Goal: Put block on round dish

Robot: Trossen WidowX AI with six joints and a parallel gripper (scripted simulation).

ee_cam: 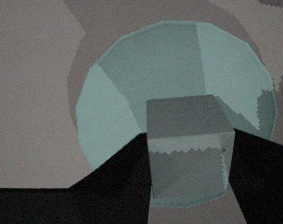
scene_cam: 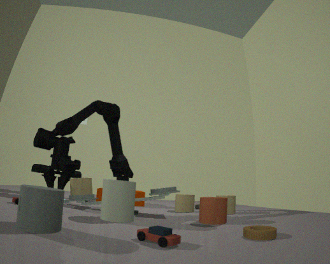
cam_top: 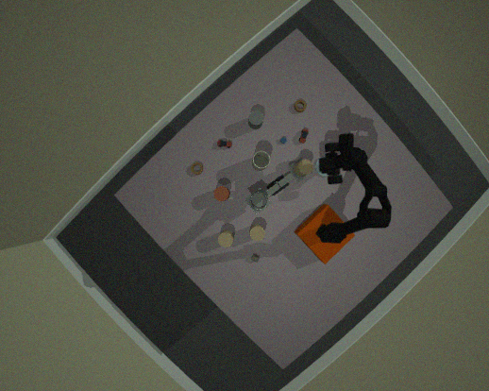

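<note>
Right now the grey block is right at my gripper tip. Also, from my gripper tip: hollow pale cylinder: 27 cm ahead, 20 cm to the left, 2 cm above; then light blue round dish: 1 cm below; then blue piece: 24 cm ahead, 4 cm to the left, 1 cm below.
</note>
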